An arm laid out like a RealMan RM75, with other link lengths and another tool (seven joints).
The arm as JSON. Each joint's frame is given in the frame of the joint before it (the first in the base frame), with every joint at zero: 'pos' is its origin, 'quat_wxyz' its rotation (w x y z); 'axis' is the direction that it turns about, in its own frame. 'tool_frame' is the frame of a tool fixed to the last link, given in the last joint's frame.
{
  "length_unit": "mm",
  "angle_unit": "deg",
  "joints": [
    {
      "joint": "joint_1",
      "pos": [
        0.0,
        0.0,
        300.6
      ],
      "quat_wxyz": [
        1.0,
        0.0,
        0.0,
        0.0
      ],
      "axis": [
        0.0,
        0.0,
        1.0
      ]
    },
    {
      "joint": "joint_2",
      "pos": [
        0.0,
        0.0,
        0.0
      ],
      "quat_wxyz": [
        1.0,
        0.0,
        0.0,
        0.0
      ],
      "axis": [
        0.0,
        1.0,
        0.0
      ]
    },
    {
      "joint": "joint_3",
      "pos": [
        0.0,
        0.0,
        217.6
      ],
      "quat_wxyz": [
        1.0,
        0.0,
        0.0,
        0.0
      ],
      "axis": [
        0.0,
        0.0,
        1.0
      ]
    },
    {
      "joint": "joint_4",
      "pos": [
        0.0,
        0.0,
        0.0
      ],
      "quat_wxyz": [
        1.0,
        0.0,
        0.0,
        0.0
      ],
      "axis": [
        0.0,
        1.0,
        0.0
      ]
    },
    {
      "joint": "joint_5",
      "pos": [
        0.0,
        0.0,
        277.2
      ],
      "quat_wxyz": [
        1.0,
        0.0,
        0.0,
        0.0
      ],
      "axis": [
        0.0,
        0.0,
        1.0
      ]
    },
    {
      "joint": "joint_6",
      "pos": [
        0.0,
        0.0,
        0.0
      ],
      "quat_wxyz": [
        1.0,
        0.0,
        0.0,
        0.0
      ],
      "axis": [
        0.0,
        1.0,
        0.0
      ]
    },
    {
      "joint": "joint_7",
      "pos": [
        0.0,
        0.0,
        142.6
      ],
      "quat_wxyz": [
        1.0,
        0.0,
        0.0,
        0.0
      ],
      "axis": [
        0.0,
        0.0,
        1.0
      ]
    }
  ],
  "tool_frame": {
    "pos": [
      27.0,
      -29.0,
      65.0
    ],
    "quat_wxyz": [
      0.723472,
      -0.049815,
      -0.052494,
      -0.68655
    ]
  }
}
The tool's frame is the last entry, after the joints.
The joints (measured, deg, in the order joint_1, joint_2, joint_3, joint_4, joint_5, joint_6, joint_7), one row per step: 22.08 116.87 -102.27 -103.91 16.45 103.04 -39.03; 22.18 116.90 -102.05 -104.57 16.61 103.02 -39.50; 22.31 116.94 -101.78 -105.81 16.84 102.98 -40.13; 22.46 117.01 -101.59 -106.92 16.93 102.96 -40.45; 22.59 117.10 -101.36 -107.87 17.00 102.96 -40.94; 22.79 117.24 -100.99 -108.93 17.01 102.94 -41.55; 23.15 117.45 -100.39 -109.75 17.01 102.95 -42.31; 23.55 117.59 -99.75 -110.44 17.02 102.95 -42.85; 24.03 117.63 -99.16 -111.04 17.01 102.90 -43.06; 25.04 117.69 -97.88 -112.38 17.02 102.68 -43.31; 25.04 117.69 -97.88 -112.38 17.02 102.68 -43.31; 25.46 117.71 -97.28 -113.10 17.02 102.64 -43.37; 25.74 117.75 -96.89 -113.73 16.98 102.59 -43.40; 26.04 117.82 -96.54 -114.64 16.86 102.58 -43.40
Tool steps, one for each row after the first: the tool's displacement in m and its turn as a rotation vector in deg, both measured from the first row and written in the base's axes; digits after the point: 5 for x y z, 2 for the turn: -0.00416 0.00117 0.00130 -0.03 0.36 0.90; -0.01158 0.00276 0.00356 0.02 0.97 2.43; -0.01836 0.00396 0.00567 0.26 1.48 3.70; -0.02422 0.00506 0.00768 0.36 1.89 4.89; -0.03101 0.00667 0.01048 0.57 2.35 6.29; -0.03746 0.00888 0.01361 0.77 2.79 7.62; -0.04313 0.01112 0.01703 1.13 3.19 8.71; -0.04852 0.01348 0.02063 1.71 3.55 9.64; -0.06033 0.01832 0.02869 3.17 4.44 11.59; -0.06033 0.01832 0.02869 3.17 4.44 11.59; -0.06576 0.02007 0.03283 3.90 4.86 12.45; -0.07020 0.02115 0.03589 4.47 5.19 13.16; -0.07605 0.02186 0.03956 5.15 5.55 14.11
